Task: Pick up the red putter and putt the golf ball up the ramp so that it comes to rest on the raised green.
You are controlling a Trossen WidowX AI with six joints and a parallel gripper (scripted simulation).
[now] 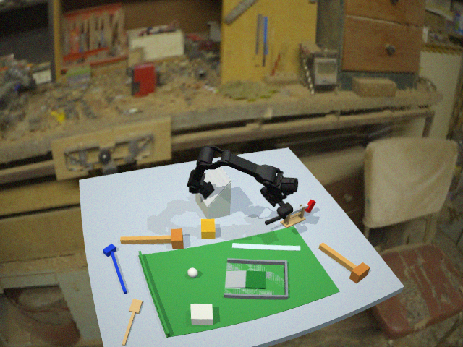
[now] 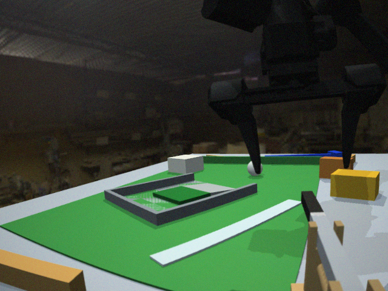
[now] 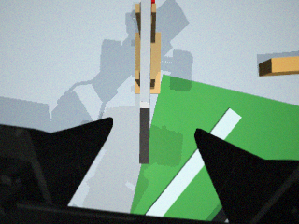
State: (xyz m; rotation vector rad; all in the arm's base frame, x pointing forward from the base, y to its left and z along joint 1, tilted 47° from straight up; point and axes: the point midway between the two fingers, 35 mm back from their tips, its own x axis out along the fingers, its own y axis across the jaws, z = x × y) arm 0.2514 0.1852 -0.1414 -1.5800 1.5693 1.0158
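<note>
The red putter is 30 mm behind my gripper tip, 90 mm to the left of it and 50 mm below it. From my gripper tip the other things lie so: white strip (90 mm ahead, 90 mm to the right, 100 mm below); then yellow block (90 mm behind, 300 mm to the right, 90 mm below); then small wooden stand (30 mm behind, 110 mm to the left, 70 mm below).
</note>
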